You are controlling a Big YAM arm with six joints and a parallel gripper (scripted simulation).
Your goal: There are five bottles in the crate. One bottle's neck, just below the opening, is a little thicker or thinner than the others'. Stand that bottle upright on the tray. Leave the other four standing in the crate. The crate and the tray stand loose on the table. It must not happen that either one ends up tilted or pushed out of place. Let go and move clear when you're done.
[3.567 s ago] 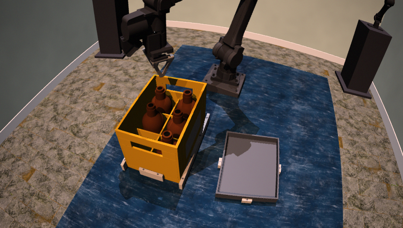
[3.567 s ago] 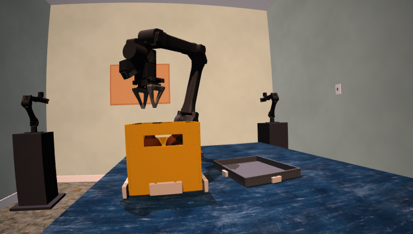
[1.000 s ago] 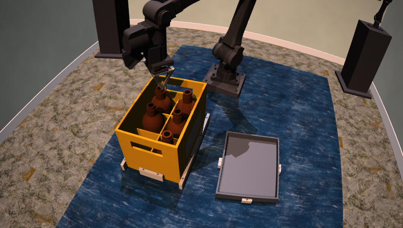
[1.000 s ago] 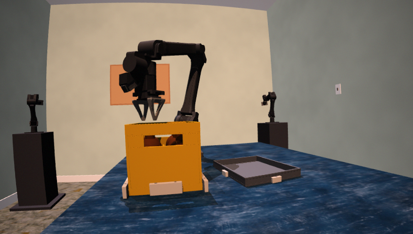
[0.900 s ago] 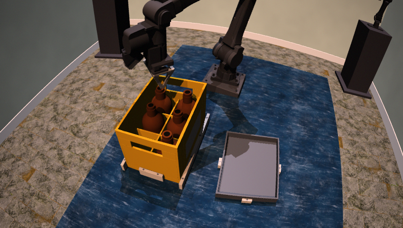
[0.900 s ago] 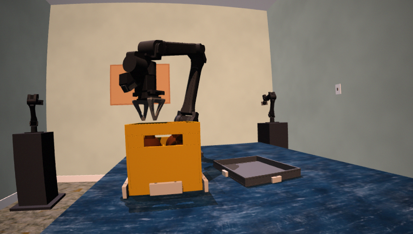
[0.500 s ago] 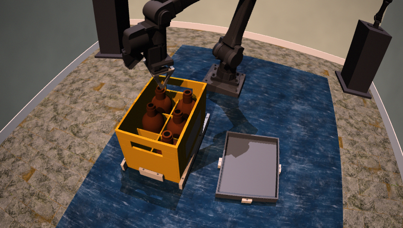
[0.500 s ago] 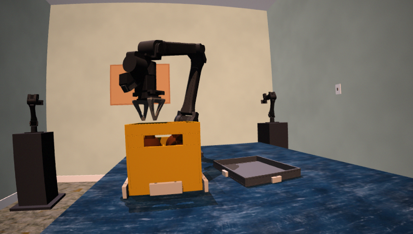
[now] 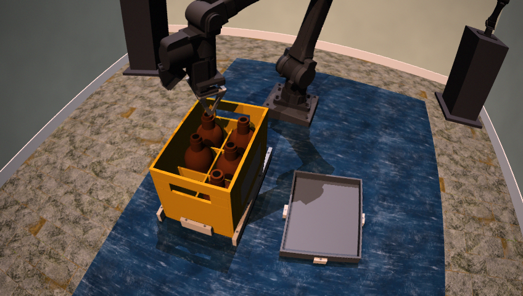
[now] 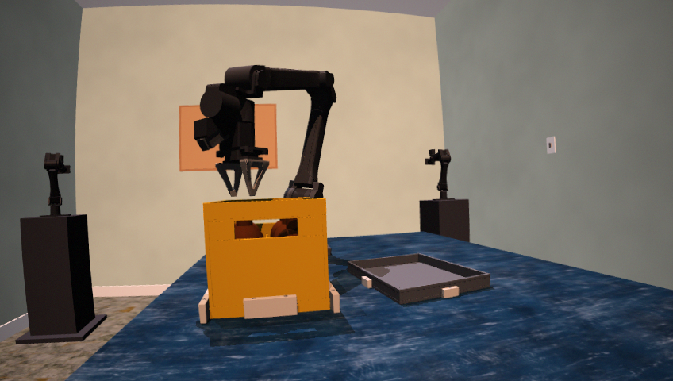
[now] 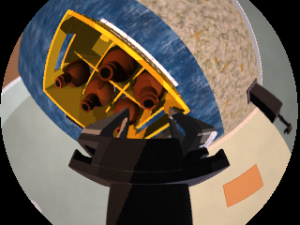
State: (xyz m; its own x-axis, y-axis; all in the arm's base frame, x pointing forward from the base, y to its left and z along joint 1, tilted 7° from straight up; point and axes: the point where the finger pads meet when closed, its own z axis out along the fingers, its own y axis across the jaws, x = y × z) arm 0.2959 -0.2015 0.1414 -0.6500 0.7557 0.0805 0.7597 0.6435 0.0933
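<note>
The orange crate is 11 cm below my hand, 9 cm ahead of it and 4 cm to the left of it. Also, from my hand: dark grey tray: 32 cm to the left, 18 cm below, 13 cm ahead.
</note>
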